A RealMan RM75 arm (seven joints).
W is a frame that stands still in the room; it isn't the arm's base.
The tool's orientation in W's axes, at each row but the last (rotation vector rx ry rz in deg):
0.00 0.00 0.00
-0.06 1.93 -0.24
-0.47 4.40 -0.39
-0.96 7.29 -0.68
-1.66 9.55 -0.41
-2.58 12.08 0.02
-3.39 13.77 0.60
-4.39 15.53 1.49
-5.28 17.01 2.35
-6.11 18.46 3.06
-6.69 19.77 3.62
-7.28 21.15 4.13
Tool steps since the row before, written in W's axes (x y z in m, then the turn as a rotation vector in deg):
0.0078 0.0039 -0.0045 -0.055 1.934 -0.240
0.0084 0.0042 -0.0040 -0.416 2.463 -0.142
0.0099 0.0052 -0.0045 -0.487 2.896 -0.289
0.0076 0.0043 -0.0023 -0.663 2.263 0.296
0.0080 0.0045 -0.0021 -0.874 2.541 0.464
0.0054 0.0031 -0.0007 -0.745 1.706 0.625
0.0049 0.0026 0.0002 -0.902 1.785 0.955
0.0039 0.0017 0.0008 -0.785 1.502 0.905
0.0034 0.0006 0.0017 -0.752 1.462 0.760
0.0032 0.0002 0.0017 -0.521 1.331 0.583
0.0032 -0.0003 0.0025 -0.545 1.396 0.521
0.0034 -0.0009 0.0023 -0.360 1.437 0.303
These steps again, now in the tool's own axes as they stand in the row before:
0.0078 0.0039 -0.0045 -0.055 1.934 -0.240
0.0085 0.0042 -0.0037 -0.421 2.461 -0.154
0.0102 0.0053 -0.0037 -0.484 2.895 -0.303
0.0078 0.0044 -0.0012 -0.724 2.250 0.245
0.0082 0.0046 -0.0006 -0.963 2.522 0.384
0.0054 0.0031 0.0006 -0.867 1.680 0.531
0.0047 0.0025 0.0015 -1.098 1.743 0.818
0.0036 0.0015 0.0019 -0.976 1.460 0.779
0.0028 0.0003 0.0027 -0.903 1.431 0.647
0.0025 -0.0002 0.0026 -0.632 1.302 0.537
0.0021 -0.0008 0.0034 -0.631 1.375 0.479
0.0023 -0.0015 0.0032 -0.378 1.422 0.349

